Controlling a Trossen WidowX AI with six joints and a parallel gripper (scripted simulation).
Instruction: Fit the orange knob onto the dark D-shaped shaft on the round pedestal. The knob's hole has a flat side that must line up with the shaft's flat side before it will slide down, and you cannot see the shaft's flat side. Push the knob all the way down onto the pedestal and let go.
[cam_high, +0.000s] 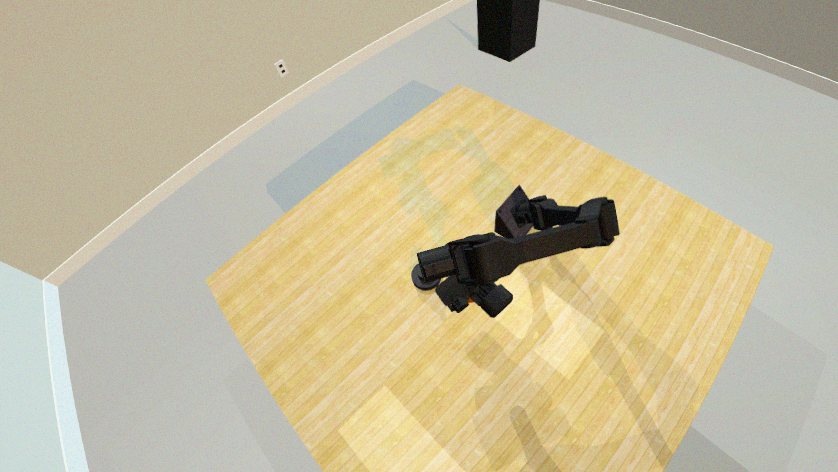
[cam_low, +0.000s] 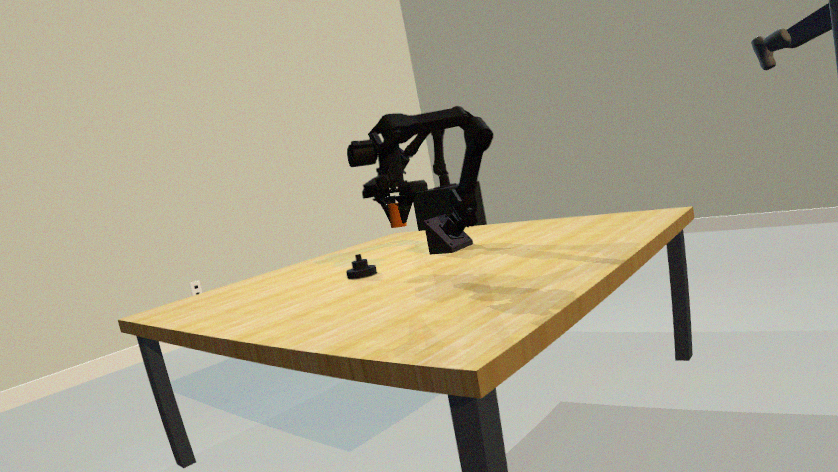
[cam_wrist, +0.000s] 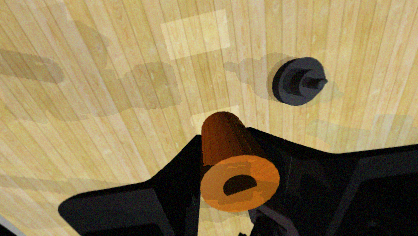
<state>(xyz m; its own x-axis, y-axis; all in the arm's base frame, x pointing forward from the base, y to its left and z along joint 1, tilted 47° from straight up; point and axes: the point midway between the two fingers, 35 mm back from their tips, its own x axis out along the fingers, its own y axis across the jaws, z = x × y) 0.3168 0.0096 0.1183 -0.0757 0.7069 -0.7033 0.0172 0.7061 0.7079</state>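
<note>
My gripper tip is now 2 cm short of the dark round pedestal, 16 cm to the left of it and 10 cm above it. Also, from my gripper tip: orange knob: 2 cm above.
</note>
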